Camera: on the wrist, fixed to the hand. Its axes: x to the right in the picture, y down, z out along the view.
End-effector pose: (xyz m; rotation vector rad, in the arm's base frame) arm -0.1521 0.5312 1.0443 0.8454 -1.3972 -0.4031
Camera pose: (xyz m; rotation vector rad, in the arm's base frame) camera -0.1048 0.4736 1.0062 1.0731 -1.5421 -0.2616
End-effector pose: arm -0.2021 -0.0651 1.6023 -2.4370 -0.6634 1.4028
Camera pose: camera -0.1885 0.0119 1.6323 -2.1701 -0.4697 1.4824
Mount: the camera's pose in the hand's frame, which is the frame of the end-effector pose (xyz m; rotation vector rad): 0.0221 -0.0759 -0.0275 0.2743 -0.0790 -0.0155
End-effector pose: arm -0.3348 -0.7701 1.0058 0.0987 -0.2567 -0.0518
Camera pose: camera -0.3093 -0.8444 0.9770 0.3720 -0.3411 -0.0357
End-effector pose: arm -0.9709 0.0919 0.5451 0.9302 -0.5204 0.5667
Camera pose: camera -0.9004 0.0842 0.5007 1.2202 -0.5136 0.5985
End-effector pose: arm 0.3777 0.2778 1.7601 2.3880 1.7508 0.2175
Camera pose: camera 0.3078 0.3227 1.7703 -2.5226 -1.8663 0.1265
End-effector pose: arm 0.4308 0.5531 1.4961 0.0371 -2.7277 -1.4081
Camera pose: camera 0.4100 0.4856 1.4513 -0.0177 2.9533 1.0433
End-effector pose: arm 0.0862 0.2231 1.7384 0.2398 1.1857 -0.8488
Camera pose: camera 0.0168 0.1776 1.7276 0.4172 0.9972 -1.0258
